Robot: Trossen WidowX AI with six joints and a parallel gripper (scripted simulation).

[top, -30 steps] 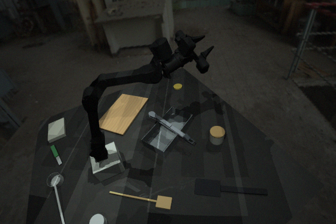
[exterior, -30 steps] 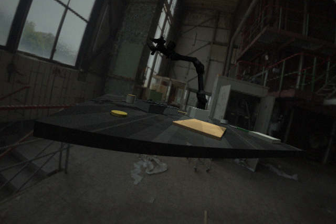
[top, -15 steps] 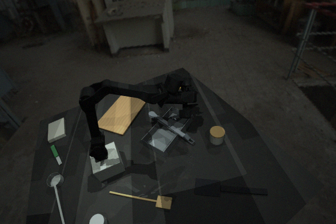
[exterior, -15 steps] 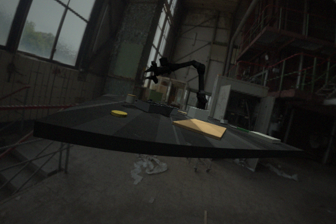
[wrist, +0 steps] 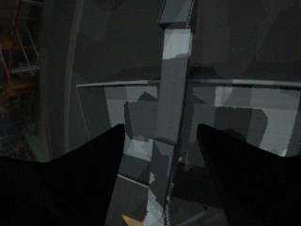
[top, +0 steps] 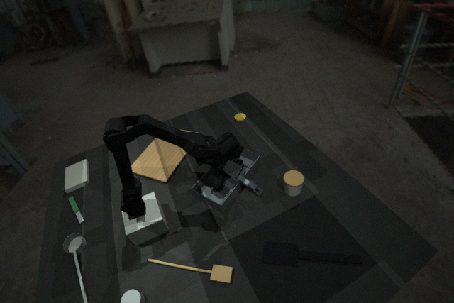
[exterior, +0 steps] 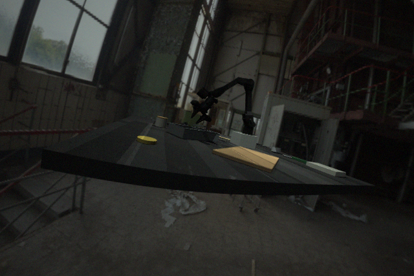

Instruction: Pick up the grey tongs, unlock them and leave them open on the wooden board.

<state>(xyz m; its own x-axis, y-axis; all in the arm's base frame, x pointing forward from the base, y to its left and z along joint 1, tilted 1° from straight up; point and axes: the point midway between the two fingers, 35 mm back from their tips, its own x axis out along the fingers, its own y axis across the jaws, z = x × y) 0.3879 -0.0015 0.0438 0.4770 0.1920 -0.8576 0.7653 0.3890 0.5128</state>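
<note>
Now: gripper tip 7 cm above the roasting tin, 5 cm to the right of it and 2 cm past it. Round my gripper tip: wooden board (36 cm to the left, 24 cm behind, 9 cm below); then jar (20 cm ahead, 13 cm to the right, 6 cm below); then dark spatula (38 cm to the right, 9 cm below, 8 cm ahead).
</note>
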